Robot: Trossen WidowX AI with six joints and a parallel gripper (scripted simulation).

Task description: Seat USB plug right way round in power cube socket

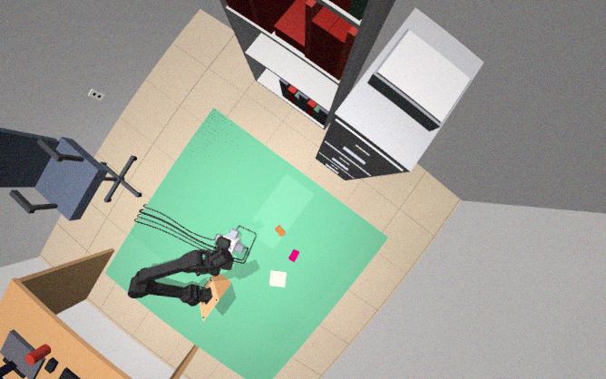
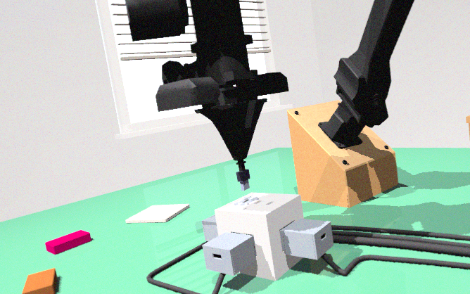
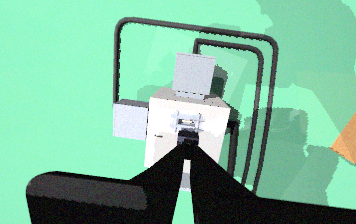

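The socket is 60 mm below my gripper tip. Round my gripper tip: USB plug 20 mm below; white flat card 330 mm to the right, 130 mm below, 10 mm behind; orange block 230 mm ahead, 160 mm to the right, 120 mm below.
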